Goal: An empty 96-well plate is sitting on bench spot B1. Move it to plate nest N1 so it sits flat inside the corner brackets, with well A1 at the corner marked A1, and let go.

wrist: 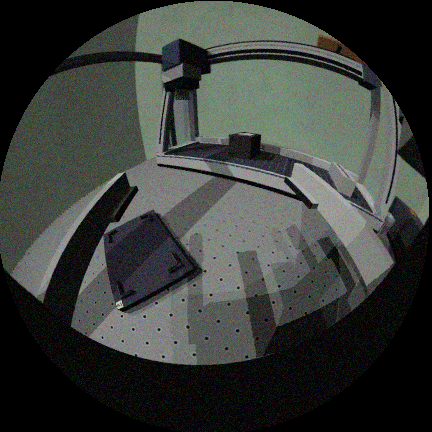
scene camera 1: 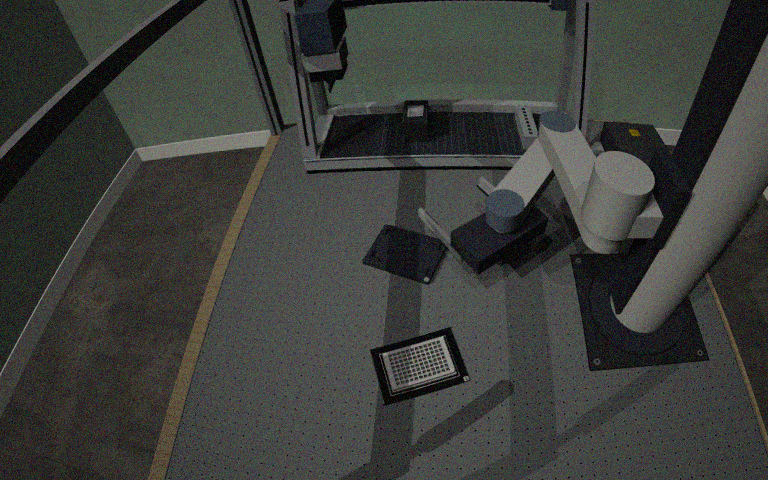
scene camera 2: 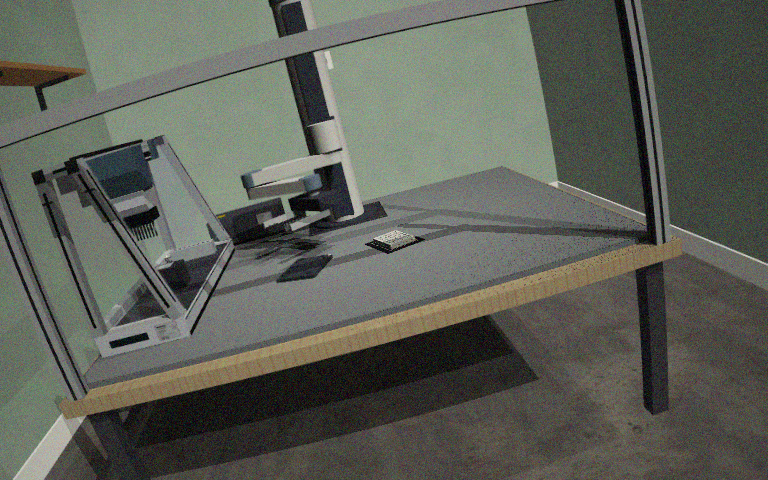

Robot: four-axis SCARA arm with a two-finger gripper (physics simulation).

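Where they show: gripper, fingertip midpoint: (wrist: 211,170) (scene camera 1: 451,195) (scene camera 2: 276,226); arm's base at its link origin: (scene camera 1: 636,308) (scene camera 2: 347,220).
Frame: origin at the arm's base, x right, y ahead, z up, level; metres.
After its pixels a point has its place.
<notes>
The pale 96-well plate (scene camera 1: 420,362) {z 0.028, x -0.125, y 0.498 m} (scene camera 2: 392,240) {z 0.029, x -0.120, y 0.532 m} lies flat on the black-bordered bench spot B1 (scene camera 1: 424,388) {z 0.015, x -0.176, y 0.487 m} (scene camera 2: 370,244) {z 0.015, x -0.054, y 0.464 m}; which corner is its well A1 is too small to tell. The dark plate nest N1 (scene camera 1: 403,253) {z 0.025, x 0.146, y 0.549 m} (scene camera 2: 305,268) {z 0.025, x 0.151, y 0.570 m} (wrist: 145,260) {z 0.025, x 0.148, y 0.513 m} holds no plate; corner brackets show on it in the wrist view, and a small white corner mark (scene camera 1: 426,279) {z 0.025, x 0.074, y 0.495 m} (wrist: 119,304) {z 0.025, x 0.075, y 0.493 m} shows at one corner. My gripper (scene camera 1: 450,195) {z 0.140, x 0.215, y 0.438 m} (scene camera 2: 275,224) {z 0.140, x 0.215, y 0.438 m} (wrist: 211,170) {z 0.140, x 0.215, y 0.438 m} is open and empty, raised above the bench beside the nest, its fingers pointing toward the framed machine. The plate does not show in the wrist view.
The framed machine has a slotted deck (scene camera 1: 368,135) with a black block (scene camera 1: 416,116) {z 0.133, x 0.543, y 0.526 m} (wrist: 244,145) {z 0.103, x 0.515, y 0.513 m} and a raised pipette head (scene camera 1: 321,31) {z 0.450, x 0.465, y 0.721 m} (scene camera 2: 118,169) {z 0.456, x 0.514, y 0.778 m} (wrist: 181,62) {z 0.389, x 0.469, y 0.692 m}. The arm's column (scene camera 1: 702,203) {z 0.395, x -0.054, y 0.052 m} (scene camera 2: 334,124) {z 0.388, x -0.043, y 0.200 m} stands on a dark base plate (scene camera 1: 606,350) {z 0.013, x -0.106, y 0.104 m}. A dark box (scene camera 1: 640,147) {z 0.128, x 0.431, y -0.112 m} with a yellow label is behind it.
</notes>
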